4 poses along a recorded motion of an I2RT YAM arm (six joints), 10 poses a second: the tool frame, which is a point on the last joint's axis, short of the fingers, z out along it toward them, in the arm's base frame.
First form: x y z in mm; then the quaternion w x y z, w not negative.
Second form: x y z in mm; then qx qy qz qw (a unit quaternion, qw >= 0). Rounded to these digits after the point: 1 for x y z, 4 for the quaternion.
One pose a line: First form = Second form
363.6, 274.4, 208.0, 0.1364, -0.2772, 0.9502, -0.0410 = 363.6, 274.4, 208.0, -0.2772, 0.9502, -0.0410, 0.1364
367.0, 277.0, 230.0, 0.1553, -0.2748, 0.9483, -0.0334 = 367.0, 277.0, 230.0, -0.2748, 0.9483, -0.0334, 0.1553
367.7, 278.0, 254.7, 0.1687, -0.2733, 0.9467, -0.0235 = 367.7, 278.0, 254.7, -0.2733, 0.9467, -0.0235, 0.1687
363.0, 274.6, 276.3, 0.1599, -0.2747, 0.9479, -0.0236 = 363.0, 274.6, 276.3, -0.2747, 0.9479, -0.0236, 0.1599
